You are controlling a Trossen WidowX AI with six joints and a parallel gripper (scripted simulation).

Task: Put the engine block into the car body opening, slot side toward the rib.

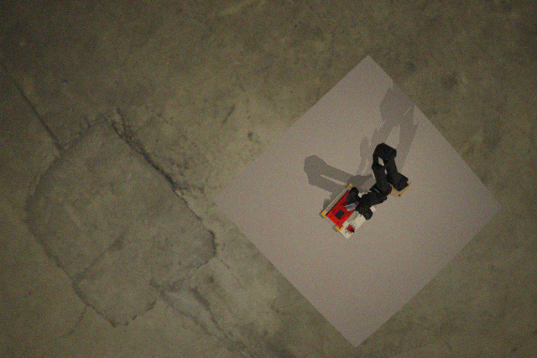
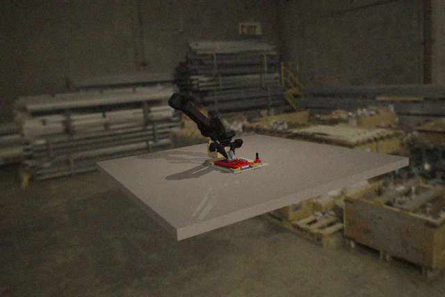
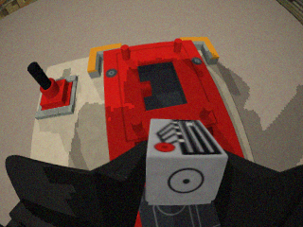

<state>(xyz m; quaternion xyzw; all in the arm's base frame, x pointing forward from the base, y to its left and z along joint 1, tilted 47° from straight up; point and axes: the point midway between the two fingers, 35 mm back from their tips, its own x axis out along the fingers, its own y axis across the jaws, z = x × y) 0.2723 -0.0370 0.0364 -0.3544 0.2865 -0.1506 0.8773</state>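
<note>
The grey engine block is 1 cm behind my gripper tip and 1 cm above it. The rest, counted from my gripper tip: cream base plate: 2 cm ahead, 2 cm to the left, 3 cm below.
</note>
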